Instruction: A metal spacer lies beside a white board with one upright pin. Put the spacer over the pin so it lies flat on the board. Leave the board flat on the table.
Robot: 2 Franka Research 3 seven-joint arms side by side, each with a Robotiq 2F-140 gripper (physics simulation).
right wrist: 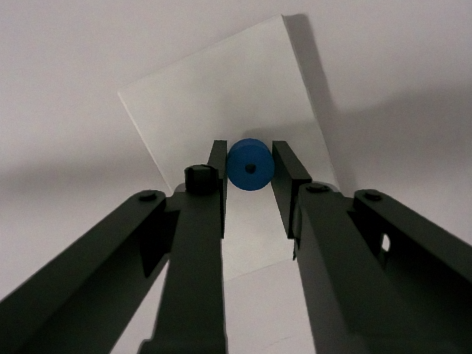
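Observation:
The spacer (239, 175) shows as a short blue cylinder with a small dark hole, seen from above in the right wrist view. My right gripper (249, 161) is shut on it, with one finger on each side. The spacer is over the white board (200, 85), in from its edges. The view does not show how high the spacer is above the board. The upright pin cannot be made out; whether it is inside the dark hole or hidden under the spacer, I cannot tell. The board appears flat on the table and turned at an angle. My left gripper does not show.
The pale table (60, 60) surrounds the board. A dark shadow runs along the board's right edge, and a broad soft shadow crosses the table at the right. My gripper's fingers and linkages cover the lower part of the board and much of the lower view.

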